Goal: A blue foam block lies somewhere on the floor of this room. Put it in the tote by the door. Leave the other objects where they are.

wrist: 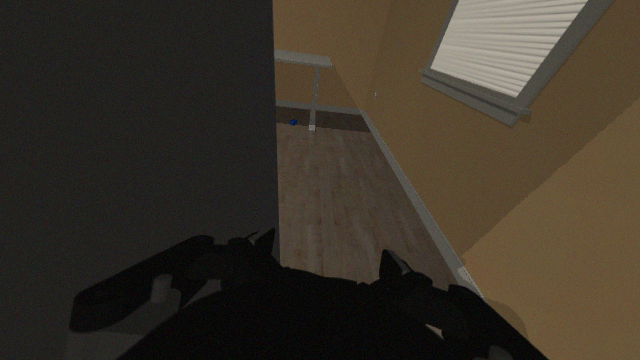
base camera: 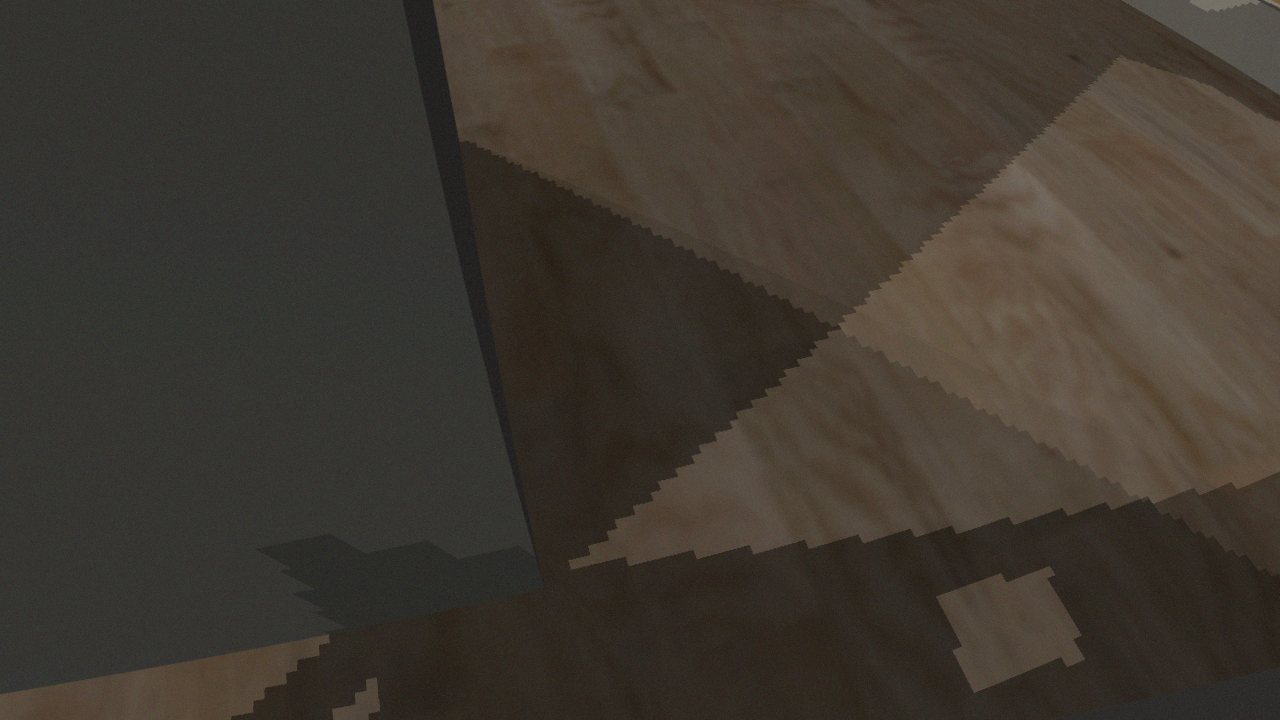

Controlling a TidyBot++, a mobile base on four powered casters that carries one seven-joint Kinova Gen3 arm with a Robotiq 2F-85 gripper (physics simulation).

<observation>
In view: the gripper (wrist: 326,250), a dark grey panel (base camera: 257,398), a shuttered window (wrist: 497,64) and a grey baseboard (wrist: 460,273).
</observation>
